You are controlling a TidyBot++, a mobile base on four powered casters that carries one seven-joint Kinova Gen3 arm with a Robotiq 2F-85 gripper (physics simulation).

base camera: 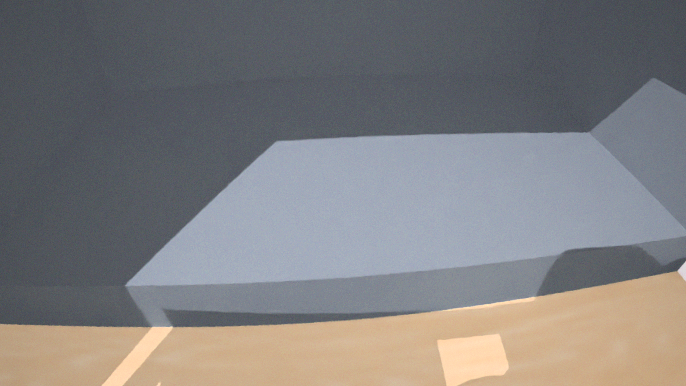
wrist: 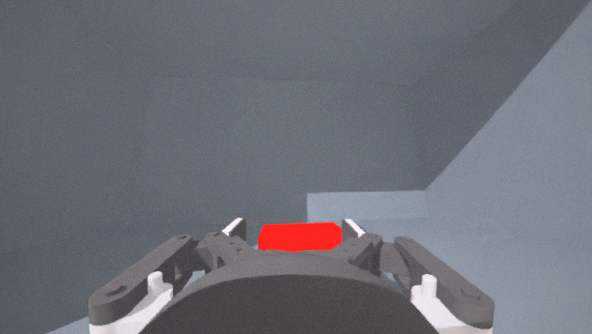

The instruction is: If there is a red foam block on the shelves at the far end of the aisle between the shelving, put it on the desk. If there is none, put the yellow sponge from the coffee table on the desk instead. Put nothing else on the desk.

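Places are measured from the arm's base along level axes (x ahead, y left, z up), in centimetres.
Pixels of known places: gripper, fingertip midpoint: (wrist: 293, 229).
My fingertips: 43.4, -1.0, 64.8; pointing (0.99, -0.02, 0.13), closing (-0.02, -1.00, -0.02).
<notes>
Behind a point stands the place of what it marks, as x, y, z.
A red foam block (wrist: 300, 237) {44.6, -1.6, 63.7} shows in the wrist view, low and near the middle, inside a grey shelf compartment. My gripper (wrist: 293, 229) {43.4, -1.0, 64.8} is open, with one fingertip to the left of the block and one to the right in this view. The block's lower part is hidden behind the gripper's body, and I cannot tell whether the fingertips reach as far as the block. The desk, the coffee table and the yellow sponge do not show in these views.
Grey shelf walls surround the block in the wrist view, with a lit side wall (wrist: 540, 165) {53.0, -43.0, 71.5} on the right. In the base view a grey shelf unit (base camera: 300, 45) {76.4, 4.2, -25.8} with a brightly lit patch stands close ahead, above the wooden floor (base camera: 300, 355) {27.3, 2.8, -39.7}.
</notes>
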